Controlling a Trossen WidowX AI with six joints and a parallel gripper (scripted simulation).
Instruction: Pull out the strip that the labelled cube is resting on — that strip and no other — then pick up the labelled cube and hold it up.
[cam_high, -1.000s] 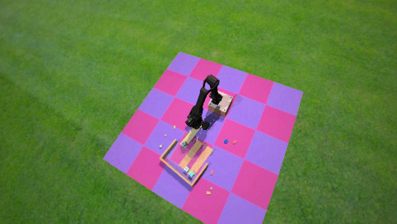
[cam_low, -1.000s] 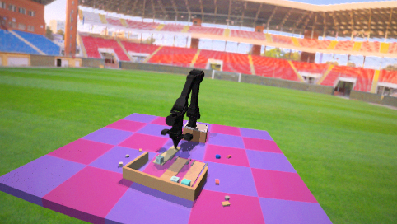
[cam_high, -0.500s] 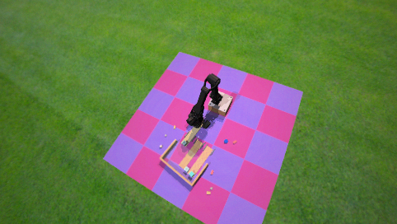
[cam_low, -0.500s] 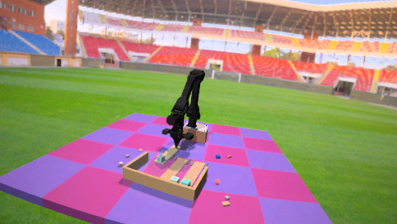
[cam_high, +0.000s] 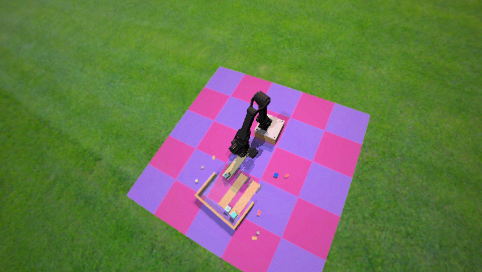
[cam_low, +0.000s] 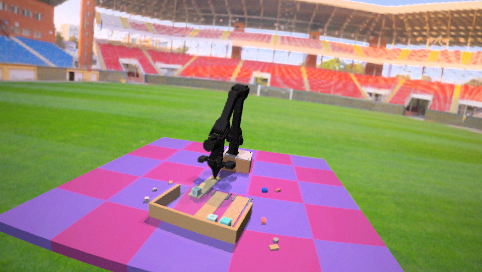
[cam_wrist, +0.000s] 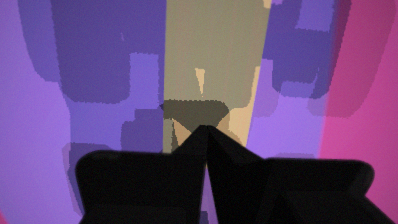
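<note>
My gripper tip is now 100 mm short of the tan strip and 10 mm to the left of it.
</note>
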